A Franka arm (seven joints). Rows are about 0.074 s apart.
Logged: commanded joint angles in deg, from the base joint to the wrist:
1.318, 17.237, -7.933, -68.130, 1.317, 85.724, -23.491
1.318, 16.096, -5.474, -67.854, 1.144, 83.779, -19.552
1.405, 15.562, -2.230, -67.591, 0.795, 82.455, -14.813
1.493, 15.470, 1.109, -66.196, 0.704, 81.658, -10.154
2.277, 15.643, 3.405, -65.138, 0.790, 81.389, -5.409
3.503, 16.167, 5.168, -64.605, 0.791, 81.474, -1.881
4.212, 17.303, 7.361, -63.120, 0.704, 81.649, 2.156
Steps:
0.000, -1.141, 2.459, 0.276, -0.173, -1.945, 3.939
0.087, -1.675, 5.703, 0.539, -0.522, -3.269, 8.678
0.175, -1.767, 9.042, 1.934, -0.613, -4.066, 13.337
0.959, -1.594, 11.338, 2.992, -0.527, -4.335, 18.082
2.185, -1.070, 13.101, 3.525, -0.526, -4.250, 21.610
2.894, 0.066, 15.294, 5.010, -0.613, -4.075, 25.647

